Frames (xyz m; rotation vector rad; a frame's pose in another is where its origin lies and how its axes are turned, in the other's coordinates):
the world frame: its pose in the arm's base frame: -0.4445 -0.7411 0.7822 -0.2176 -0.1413 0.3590
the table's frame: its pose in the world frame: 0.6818 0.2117 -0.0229 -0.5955 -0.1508 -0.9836
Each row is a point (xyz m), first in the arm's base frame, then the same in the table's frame.
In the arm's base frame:
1: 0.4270 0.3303 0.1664
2: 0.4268 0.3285 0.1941
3: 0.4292 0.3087 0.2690
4: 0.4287 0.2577 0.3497
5: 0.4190 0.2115 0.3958
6: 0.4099 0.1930 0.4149
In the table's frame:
1: -0.4061 0.8389 -0.0389
2: -0.3890 0.8264 -0.0210
3: -0.3347 0.7858 0.0165
4: -0.2665 0.7222 0.0369
5: -0.2272 0.6692 0.0385
6: -0.2147 0.6441 0.0406

